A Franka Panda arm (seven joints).
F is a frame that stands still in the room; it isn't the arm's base.
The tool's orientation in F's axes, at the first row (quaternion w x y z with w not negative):
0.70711, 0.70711, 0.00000, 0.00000
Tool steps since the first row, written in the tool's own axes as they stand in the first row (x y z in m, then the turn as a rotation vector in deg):
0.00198, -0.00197, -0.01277, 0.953, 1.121, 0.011
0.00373, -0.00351, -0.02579, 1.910, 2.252, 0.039
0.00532, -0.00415, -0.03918, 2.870, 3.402, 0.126
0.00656, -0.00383, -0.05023, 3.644, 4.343, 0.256
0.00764, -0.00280, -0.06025, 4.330, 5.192, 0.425
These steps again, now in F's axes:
0.00198, 0.01277, -0.00197, 0.953, -0.011, 1.121
0.00373, 0.02579, -0.00351, 1.910, -0.039, 2.252
0.00532, 0.03918, -0.00415, 2.870, -0.126, 3.402
0.00656, 0.05023, -0.00383, 3.644, -0.256, 4.343
0.00764, 0.06025, -0.00280, 4.330, -0.425, 5.192

